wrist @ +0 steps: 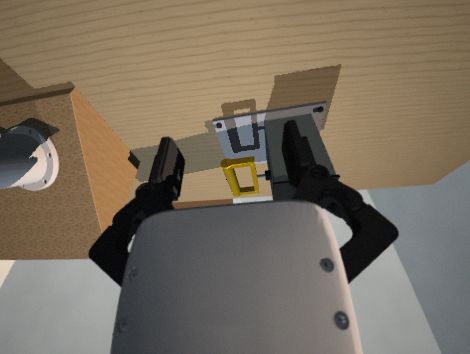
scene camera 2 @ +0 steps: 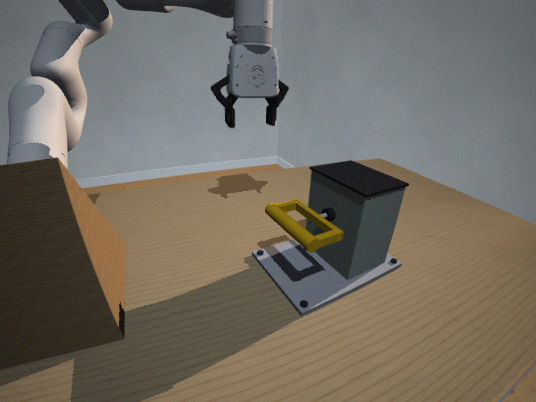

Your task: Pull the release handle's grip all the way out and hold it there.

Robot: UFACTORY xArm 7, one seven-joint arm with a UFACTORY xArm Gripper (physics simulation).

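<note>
The release handle is a yellow rectangular frame with a thick round grip bar [scene camera 2: 291,228] [wrist: 231,179] on its outer side. It stands out level from a grey-green box [scene camera 2: 336,227] [wrist: 285,147] on a short pale rod with a black collar [scene camera 2: 328,214] [wrist: 268,175]. The box has a black lid [scene camera 2: 362,178] and stands on a grey base plate [scene camera 2: 320,295] [wrist: 220,136] with dark bolts. My gripper [scene camera 2: 250,118] [wrist: 229,141] is wide open and empty, fingers pointing down. It hangs well above the handle, apart from it. In the wrist view its right finger covers part of the box.
A large brown wooden block [scene camera 2: 50,260] [wrist: 50,215] stands on the left, with the arm's base on it. The wooden table [scene camera 2: 425,325] [wrist: 175,50] carries the box and its plate. Pale walls [scene camera 2: 400,90] rise behind the table.
</note>
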